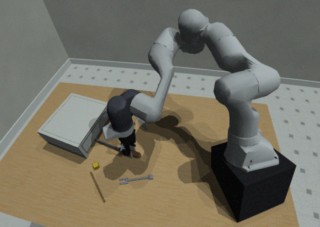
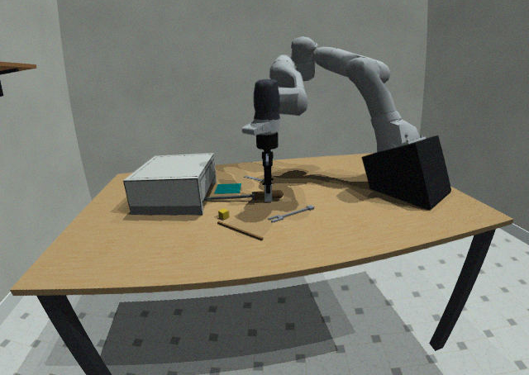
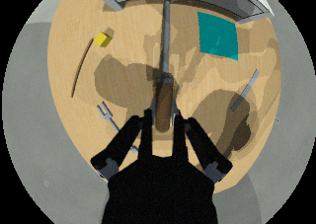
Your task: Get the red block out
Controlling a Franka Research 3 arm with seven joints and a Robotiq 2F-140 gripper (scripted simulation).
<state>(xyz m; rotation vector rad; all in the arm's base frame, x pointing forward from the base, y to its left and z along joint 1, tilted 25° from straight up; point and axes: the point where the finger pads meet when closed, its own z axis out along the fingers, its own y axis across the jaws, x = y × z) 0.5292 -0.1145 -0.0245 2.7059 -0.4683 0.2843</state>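
The teal square is 17 cm to the right of my hand, 12 cm ahead of it and 4 cm below it. From my hand the other things lie so: grey hook tool: 11 cm ahead, 8 cm to the right, 2 cm below; then yellow cube: 18 cm ahead, 7 cm to the left, 2 cm below; then grey forked tool: 14 cm to the left, 4 cm behind, 3 cm below.
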